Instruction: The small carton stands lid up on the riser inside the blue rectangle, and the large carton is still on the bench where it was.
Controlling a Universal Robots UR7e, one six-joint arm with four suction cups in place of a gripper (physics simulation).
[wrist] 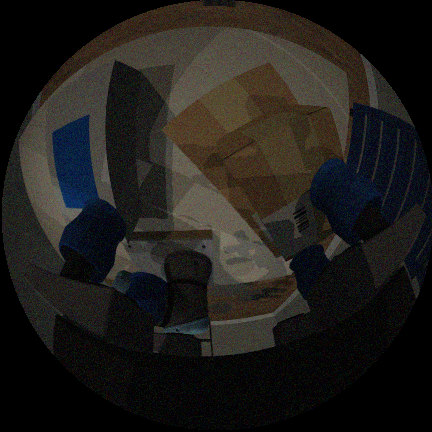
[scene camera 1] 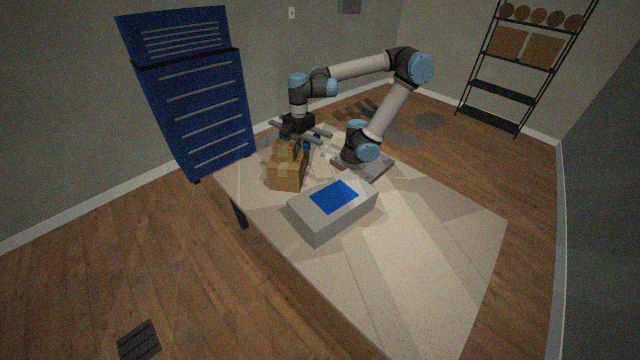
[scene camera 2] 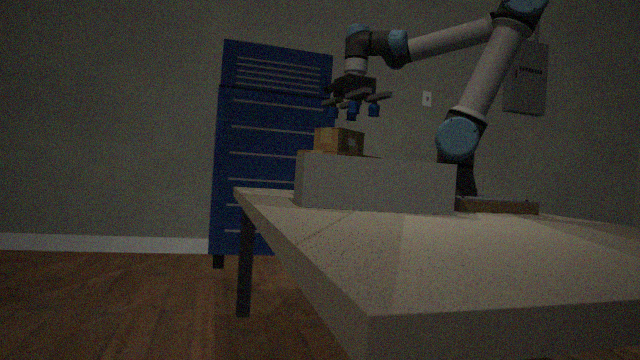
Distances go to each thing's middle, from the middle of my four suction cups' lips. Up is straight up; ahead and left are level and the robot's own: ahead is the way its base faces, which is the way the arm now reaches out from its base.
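Labels:
Grey riser (scene camera 1: pixel 319 213): 25 cm to the left of my suction cup, 22 cm below it, 8 cm ahead of it. Large carton (scene camera 1: pixel 283 176): 20 cm below my suction cup, 10 cm to the right of it, 3 cm behind it. Small carton (scene camera 2: pixel 328 138): my suction cup is 9 cm above it and 9 cm to the left of it. Going by their middles, of the things named here the small carton is the nearest to my suction cup and the grey riser the farthest from it.

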